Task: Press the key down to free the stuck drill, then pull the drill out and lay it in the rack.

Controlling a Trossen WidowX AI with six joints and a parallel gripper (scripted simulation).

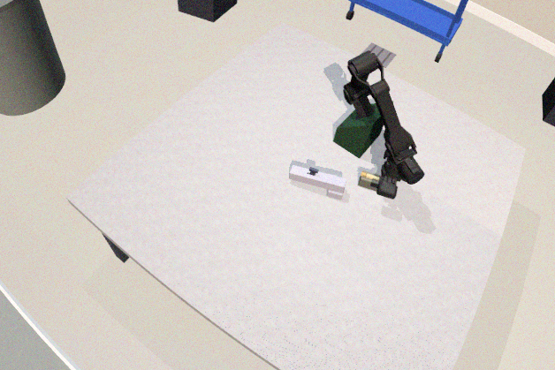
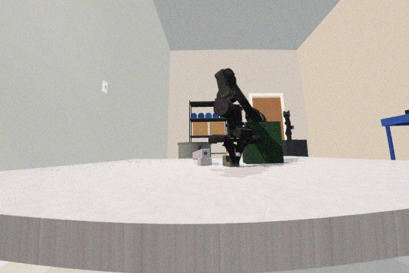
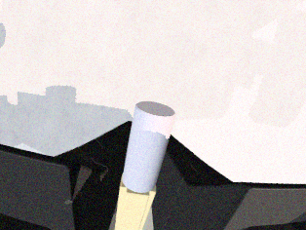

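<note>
The drill lies 4 cm to the right of my gripper tip and 3 cm above it. From my gripper tip the other things lie so: housing: 10 cm ahead, 20 cm to the right, 2 cm above; key: 11 cm ahead, 23 cm to the right, 4 cm above; rack: 5 cm to the right, 1 cm above.
</note>
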